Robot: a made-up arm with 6 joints. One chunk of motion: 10 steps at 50 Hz.
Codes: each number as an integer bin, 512 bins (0 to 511) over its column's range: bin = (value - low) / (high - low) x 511, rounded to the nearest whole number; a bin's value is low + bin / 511 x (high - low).
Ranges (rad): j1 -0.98..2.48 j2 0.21..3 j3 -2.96..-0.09 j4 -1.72..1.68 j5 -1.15..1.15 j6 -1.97..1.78
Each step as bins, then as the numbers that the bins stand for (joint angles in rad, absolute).
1 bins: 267 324 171 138 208 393
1 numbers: 0.8279 1.9790 -1.9996 -0.8018 -0.2138 0.9141
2 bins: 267 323 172 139 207 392
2 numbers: 0.8279 1.9735 -1.9940 -0.7951 -0.2183 0.9067
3 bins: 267 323 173 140 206 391
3 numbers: 0.8279 1.9735 -1.9884 -0.7885 -0.2228 0.8994
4 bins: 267 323 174 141 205 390
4 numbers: 0.8279 1.9735 -1.9827 -0.7818 -0.2273 0.8920
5 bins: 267 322 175 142 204 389
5 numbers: 0.8279 1.9681 -1.9771 -0.7752 -0.2318 0.8847
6 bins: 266 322 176 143 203 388
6 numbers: 0.8211 1.9681 -1.9715 -0.7685 -0.2363 0.8774
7 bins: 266 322 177 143 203 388
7 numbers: 0.8211 1.9681 -1.9659 -0.7685 -0.2363 0.8774
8 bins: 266 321 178 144 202 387
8 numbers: 0.8211 1.9626 -1.9603 -0.7619 -0.2408 0.8700
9 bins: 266 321 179 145 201 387
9 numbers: 0.8211 1.9626 -1.9547 -0.7552 -0.2453 0.8700
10 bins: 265 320 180 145 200 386
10 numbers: 0.8143 1.9572 -1.9490 -0.7552 -0.2498 0.8627
